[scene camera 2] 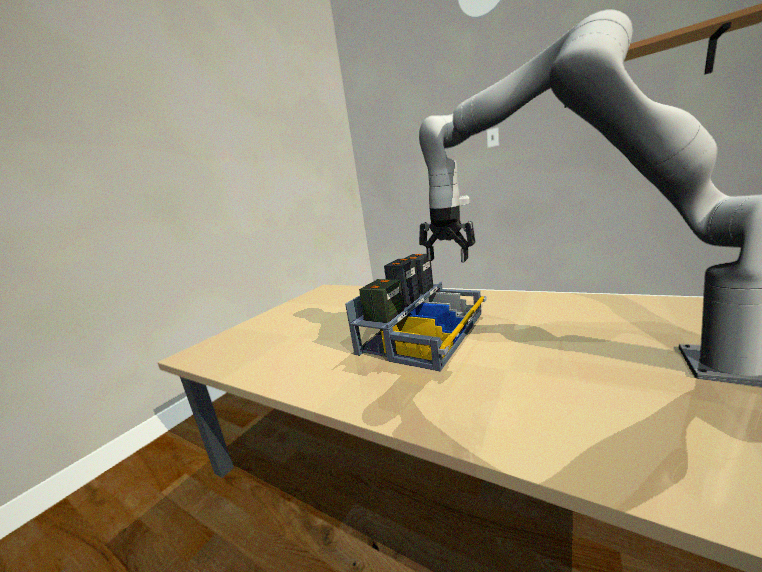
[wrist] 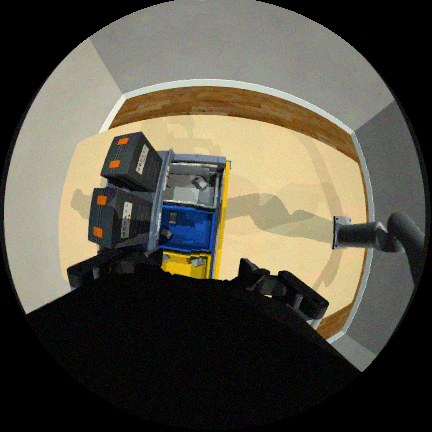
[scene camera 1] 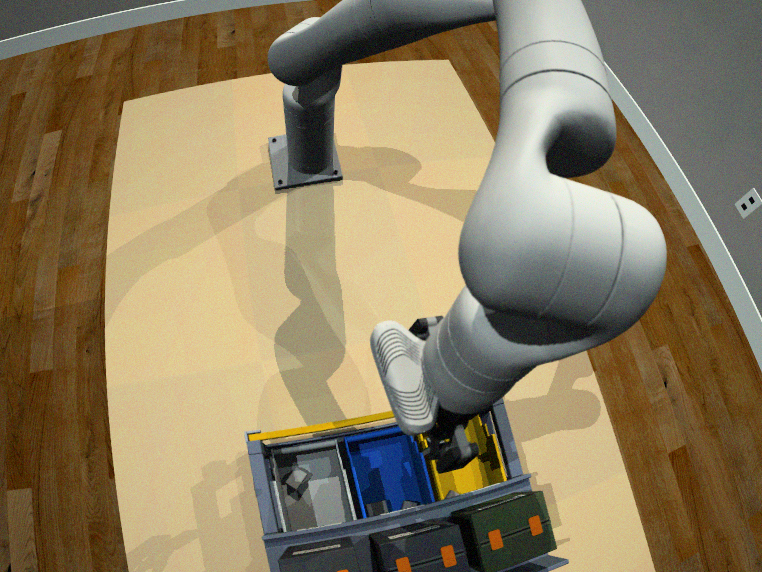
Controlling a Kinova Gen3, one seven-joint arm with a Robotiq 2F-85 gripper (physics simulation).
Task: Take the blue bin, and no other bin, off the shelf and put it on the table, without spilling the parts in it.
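Frame: origin at the arm's base, x ahead, y left, z up, level; centimetres.
Seen in the pictures: gripper, fingertip midpoint: [scene camera 2: 447,260] [wrist: 200,262]; arm's base, origin of the base link: [scene camera 2: 733,363] [wrist: 342,235] [scene camera 1: 310,156].
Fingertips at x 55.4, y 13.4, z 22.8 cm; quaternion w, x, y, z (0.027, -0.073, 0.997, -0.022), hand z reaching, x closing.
Note:
Offsets run from my fingertips to a thing's top centre. "spot": to the spot under its first point. Level surfaces: height alone.
The blue bin {dz -16.1, dx +7.6, dy -1.4 cm} [scene camera 1: 390,464] [scene camera 2: 438,312] [wrist: 195,230] sits upright in the middle of the shelf's lower front level, with a few small grey parts {spot: dz -21.8, dx +11.3, dy -3.4 cm} [scene camera 1: 376,508] [wrist: 172,217] inside. The shelf [scene camera 1: 261,492] [scene camera 2: 415,338] [wrist: 161,200] stands on the table {dz -24.2 cm} [scene camera 1: 184,344] [scene camera 2: 523,400] [wrist: 280,165]. My gripper [scene camera 2: 447,255] [wrist: 200,262] is open and empty, pointing down, well above the shelf. It looks to be over the yellow-bin side, off to one side of the blue bin. In scene camera 1 the arm hides much of it.
The yellow bin {dz -16.1, dx +5.8, dy +9.7 cm} [scene camera 1: 467,477] [scene camera 2: 424,326] [wrist: 185,265] and the grey bin {dz -16.1, dx +9.6, dy -12.4 cm} [scene camera 1: 326,492] [wrist: 182,192] flank the blue bin. A yellow bar {dz -17.7, dx -2.5, dy -3.1 cm} [scene camera 1: 326,426] [wrist: 224,215] runs along the shelf's front. Behind the bins stand a green case {dz -4.5, dx +15.5, dy +11.4 cm} [scene camera 1: 504,529] [scene camera 2: 380,301] and two dark cases.

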